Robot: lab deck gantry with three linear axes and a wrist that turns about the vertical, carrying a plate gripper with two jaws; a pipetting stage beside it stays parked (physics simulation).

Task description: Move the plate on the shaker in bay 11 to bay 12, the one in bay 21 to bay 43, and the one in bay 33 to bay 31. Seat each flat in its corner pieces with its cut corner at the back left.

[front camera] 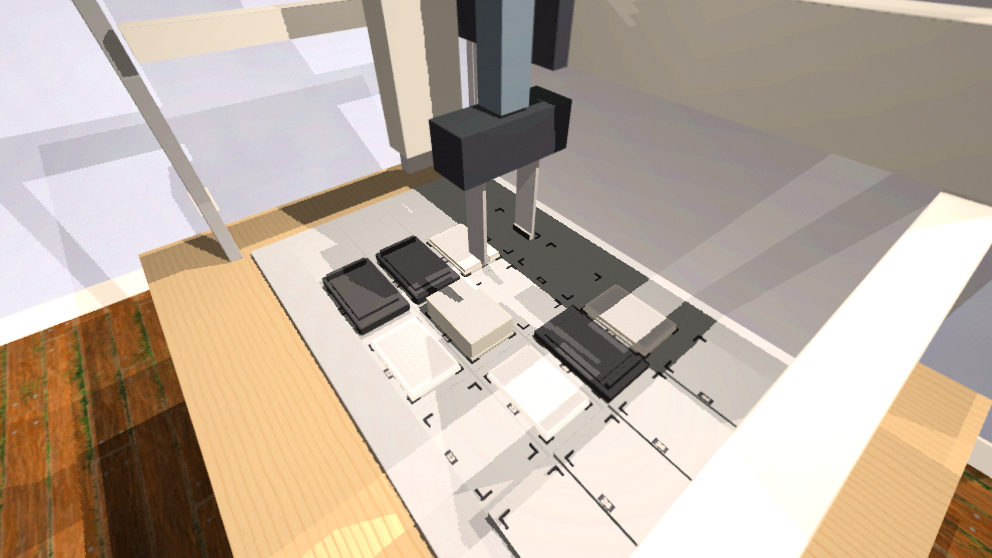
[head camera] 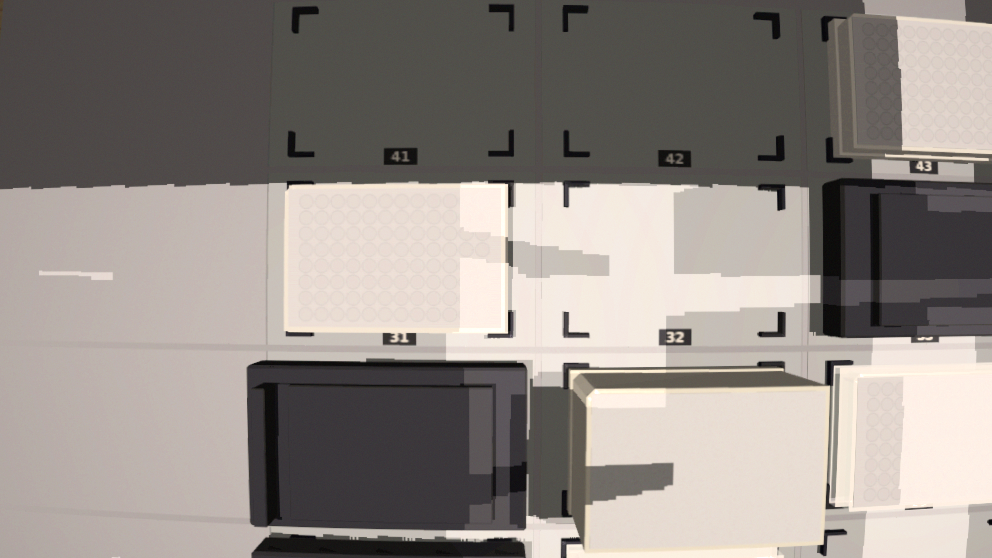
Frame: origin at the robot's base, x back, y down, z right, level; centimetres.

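Where they show: gripper, between the fingertips: [front camera: 501, 244]; robot's base, origin of its link: [front camera: 328, 290].
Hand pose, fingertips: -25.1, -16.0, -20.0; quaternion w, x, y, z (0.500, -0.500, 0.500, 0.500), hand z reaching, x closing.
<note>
Each offset is from my fingertips to the top centre of the thing, as dx, dy, dz.
A white plate {+18.7, +14.6, -5.7} [front camera: 450, 244] [head camera: 378, 256] lies flat in bay 31; its cut corner is not clear. Another white plate {-14.2, +14.6, -16.4} [front camera: 627, 315] [head camera: 946, 83] lies in bay 43, partly outside the head view. A white plate {+2.2, +14.6, +15.7} [front camera: 416, 355] lies in bay 12 in the front view. The black shakers of bay 11 {+19.0, +12.9, +15.6} [front camera: 364, 294] [head camera: 388, 549], bay 21 {+19.0, +12.9, +4.9} [front camera: 416, 265] [head camera: 388, 451] and bay 33 {-14.5, +12.9, -5.8} [front camera: 589, 353] [head camera: 929, 256] show no plate on them. My gripper [front camera: 507, 251] is open and empty, its jaws above the deck just right of the bay 31 plate; the jaws do not show in the head view.
A tall cream block {+2.2, +11.8, +5.0} [front camera: 471, 319] [head camera: 700, 465] stands in bay 22. Another white plate {-14.1, +14.6, +5.0} [front camera: 537, 392] [head camera: 950, 444] lies in bay 23. Corner pieces mark bays 32, 41 and 42. A pale frame beam [front camera: 832, 374] crosses the right foreground of the front view.
</note>
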